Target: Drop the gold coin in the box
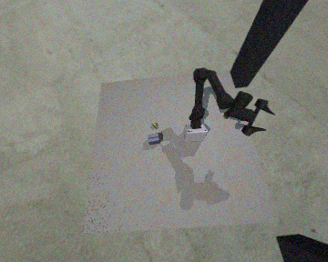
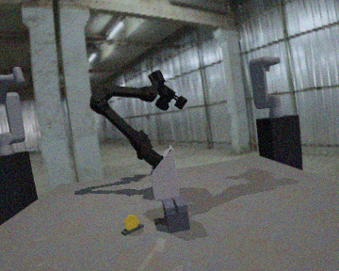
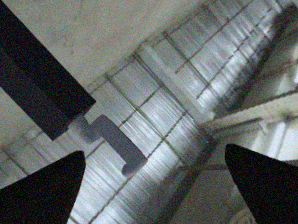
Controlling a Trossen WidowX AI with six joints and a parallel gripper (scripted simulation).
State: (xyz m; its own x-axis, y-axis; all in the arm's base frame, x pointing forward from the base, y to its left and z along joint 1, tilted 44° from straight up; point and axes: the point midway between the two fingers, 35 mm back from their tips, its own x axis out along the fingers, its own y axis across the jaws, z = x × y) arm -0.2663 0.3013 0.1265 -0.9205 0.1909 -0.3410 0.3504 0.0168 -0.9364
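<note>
The gold coin is 620 mm ahead of my gripper tip, 400 mm below it and 250 mm to the right of it.
</note>
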